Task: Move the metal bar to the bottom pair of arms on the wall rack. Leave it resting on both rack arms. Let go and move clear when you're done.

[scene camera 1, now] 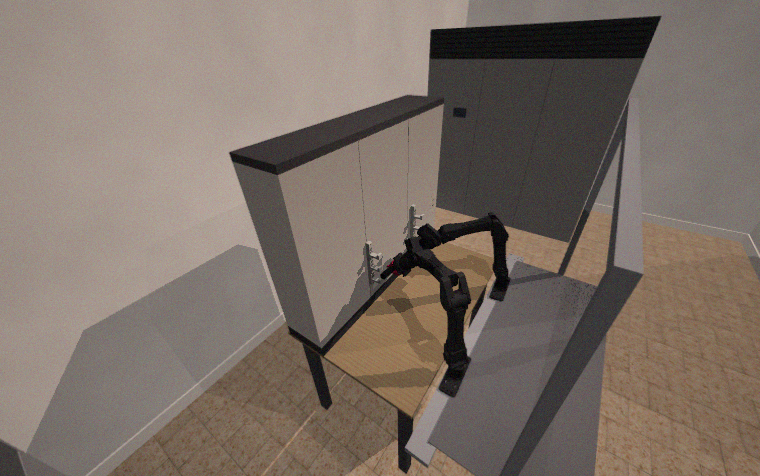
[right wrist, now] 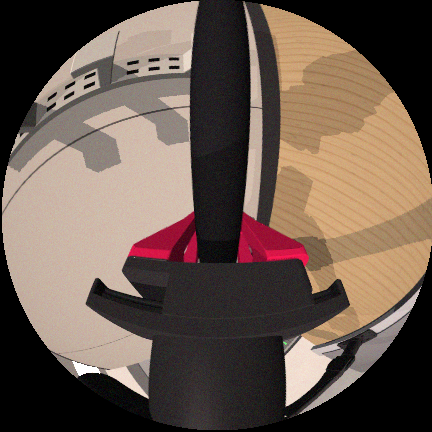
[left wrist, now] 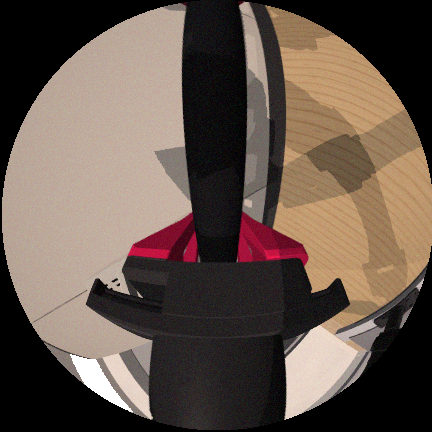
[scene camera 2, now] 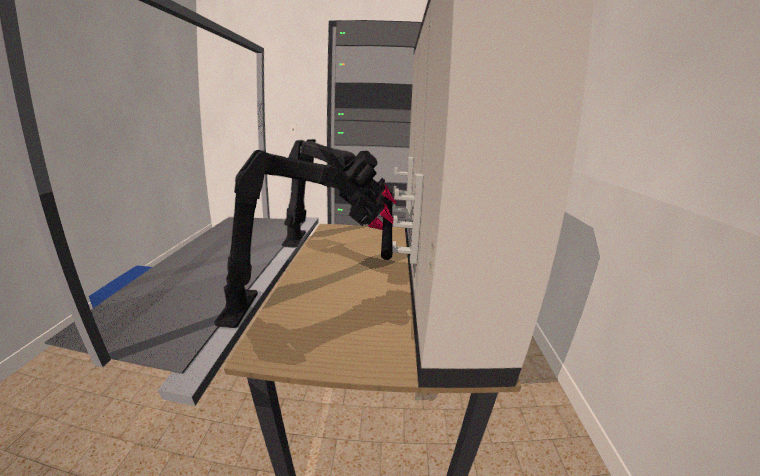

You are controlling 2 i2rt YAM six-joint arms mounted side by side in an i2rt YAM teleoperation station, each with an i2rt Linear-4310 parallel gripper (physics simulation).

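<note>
The black metal bar point(scene camera 1: 386, 273) point(scene camera 2: 387, 241) point(left wrist: 215, 100) point(right wrist: 220, 100) is held roughly level in front of the wall rack, off the table. My left gripper point(scene camera 1: 394, 265) point(scene camera 2: 388, 195) point(left wrist: 217, 214) is shut on the bar; it is the nearer one in scene camera 1. My right gripper point(scene camera 2: 385, 215) point(right wrist: 217, 214) is also shut on the bar; the left arm hides it in scene camera 1. The wall rack has a near upright point(scene camera 1: 367, 260) and a far upright point(scene camera 1: 412, 221), both white with short arms. In scene camera 2, the bar's near end is beside the lowest rack arm point(scene camera 2: 403, 250); contact is unclear.
The pale wall panel point(scene camera 1: 319, 235) point(scene camera 2: 493, 168) stands along the back of the wooden table point(scene camera 1: 387, 364) point(scene camera 2: 336, 342). The arms' mounting rail point(scene camera 1: 429, 428) point(scene camera 2: 190, 381) runs along the opposite edge. My two forearms are close together near the rack.
</note>
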